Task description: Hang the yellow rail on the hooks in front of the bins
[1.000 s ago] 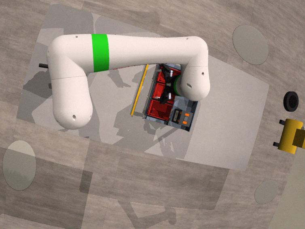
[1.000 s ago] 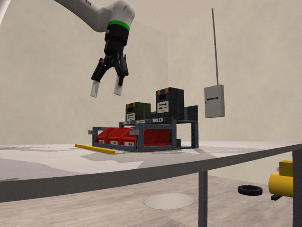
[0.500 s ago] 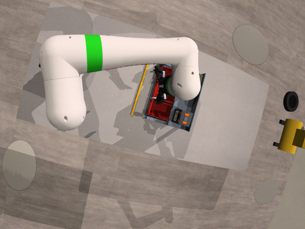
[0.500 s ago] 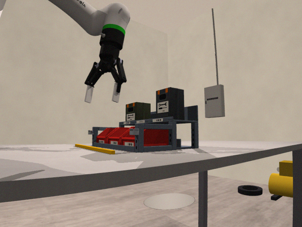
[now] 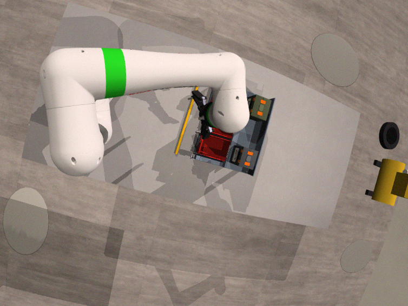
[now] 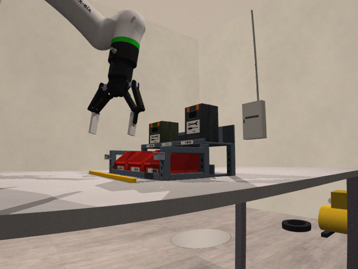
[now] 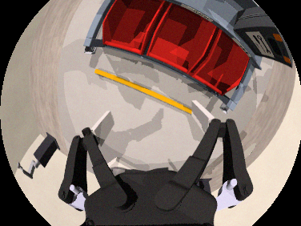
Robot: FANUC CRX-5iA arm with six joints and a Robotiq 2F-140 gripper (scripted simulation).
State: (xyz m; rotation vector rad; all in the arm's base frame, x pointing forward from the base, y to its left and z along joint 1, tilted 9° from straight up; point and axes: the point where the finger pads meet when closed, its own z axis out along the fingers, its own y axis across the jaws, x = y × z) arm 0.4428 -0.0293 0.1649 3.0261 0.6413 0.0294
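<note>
My gripper is now 130 mm above the yellow rail and 10 mm past it. The rest, counted from my hand: green box (270 mm ahead, 80 mm to the left, 10 mm above); then dark box (240 mm ahead, 150 mm to the right, 30 mm above).
</note>
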